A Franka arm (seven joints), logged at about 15 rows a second.
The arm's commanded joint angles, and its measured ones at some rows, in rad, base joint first. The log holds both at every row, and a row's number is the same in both.
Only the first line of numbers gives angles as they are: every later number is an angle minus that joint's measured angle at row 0.
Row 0, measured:
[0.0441 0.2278 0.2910 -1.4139 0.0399 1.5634 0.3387]
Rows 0 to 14, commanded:
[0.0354 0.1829 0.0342 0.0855 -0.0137 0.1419 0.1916]
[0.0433 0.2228 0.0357 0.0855 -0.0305 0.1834 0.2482]
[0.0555 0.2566 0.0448 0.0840 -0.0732 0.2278 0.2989]
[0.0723 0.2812 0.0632 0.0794 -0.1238 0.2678 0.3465]
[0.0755 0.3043 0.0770 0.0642 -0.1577 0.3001 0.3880]
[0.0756 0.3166 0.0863 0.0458 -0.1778 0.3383 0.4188]
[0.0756 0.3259 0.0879 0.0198 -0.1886 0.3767 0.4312]
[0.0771 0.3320 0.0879 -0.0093 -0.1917 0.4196 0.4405]
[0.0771 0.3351 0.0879 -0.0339 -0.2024 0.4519 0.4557]
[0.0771 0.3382 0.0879 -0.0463 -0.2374 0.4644 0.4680]
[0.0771 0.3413 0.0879 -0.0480 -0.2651 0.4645 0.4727]
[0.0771 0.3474 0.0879 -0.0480 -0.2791 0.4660 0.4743]
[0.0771 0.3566 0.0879 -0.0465 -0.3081 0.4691 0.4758]
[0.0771 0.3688 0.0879 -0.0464 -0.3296 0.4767 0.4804]
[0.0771 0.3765 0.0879 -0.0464 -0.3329 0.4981 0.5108]
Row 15, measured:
[0.0793 0.3650 0.0806 -0.0444 -0.2795 0.4583 0.4419]
